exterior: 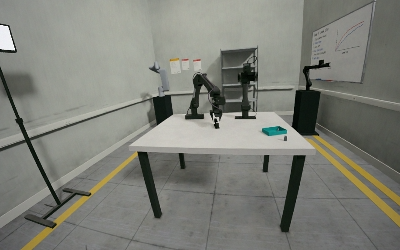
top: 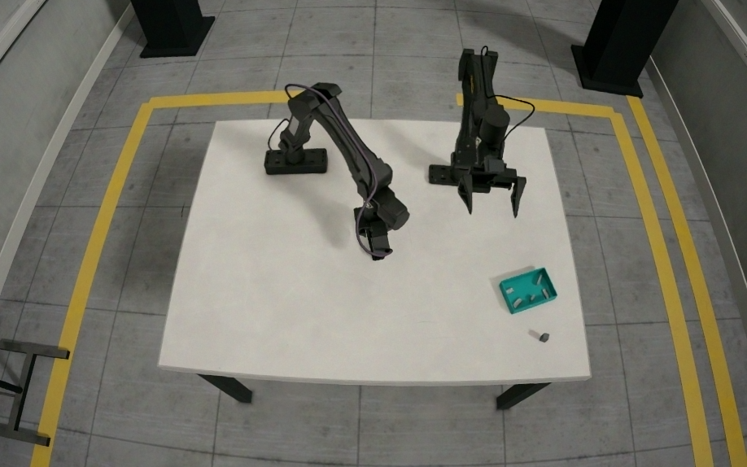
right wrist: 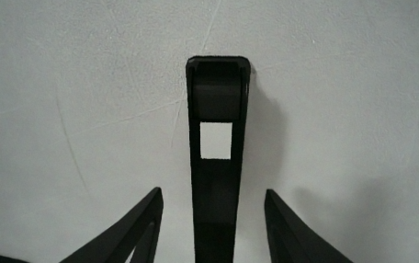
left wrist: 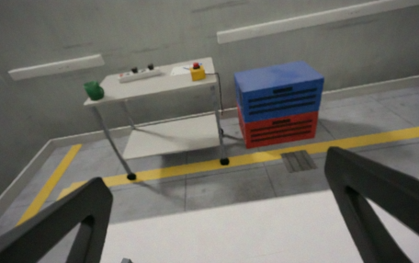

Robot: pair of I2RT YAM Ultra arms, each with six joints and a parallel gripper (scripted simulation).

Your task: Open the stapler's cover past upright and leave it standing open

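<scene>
The stapler cover lies 1 cm below my right hand. Also, from my right hand: teal tray (45 cm to the left, 13 cm ahead, 4 cm below); stapler (2 cm below); grey block (49 cm to the left, 27 cm ahead, 4 cm below).
Right now the stapler cover is 36 cm below my left hand, 26 cm to the right of it and 13 cm behind it. Round my left hand: teal tray: 39 cm below, 19 cm to the left; stapler: 37 cm below, 26 cm to the right, 13 cm behind; grey block: 39 cm below, 23 cm to the left, 14 cm ahead.
</scene>
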